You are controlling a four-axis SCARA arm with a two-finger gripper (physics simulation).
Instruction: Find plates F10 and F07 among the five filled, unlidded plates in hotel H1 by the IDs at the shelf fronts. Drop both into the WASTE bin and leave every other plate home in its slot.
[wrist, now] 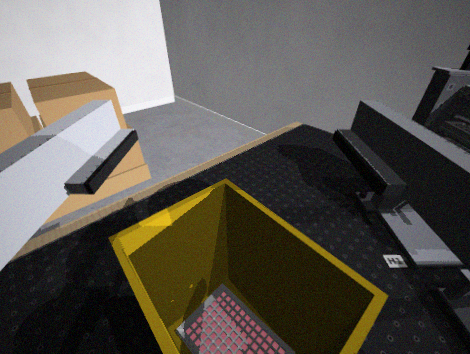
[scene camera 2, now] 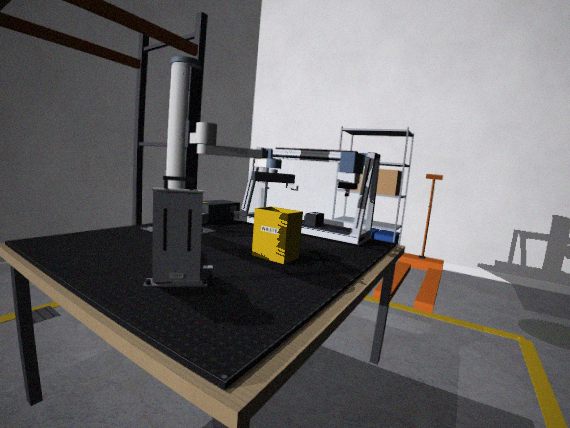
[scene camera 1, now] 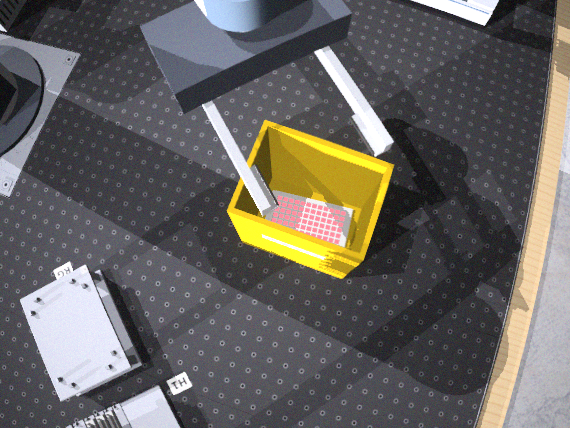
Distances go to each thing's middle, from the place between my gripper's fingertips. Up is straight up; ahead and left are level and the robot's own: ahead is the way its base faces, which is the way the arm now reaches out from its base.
Scene:
I see my gripper 1 cm past the plate F10 [scene camera 1: 329, 222], 1 cm to the right of it and 28 cm above it.

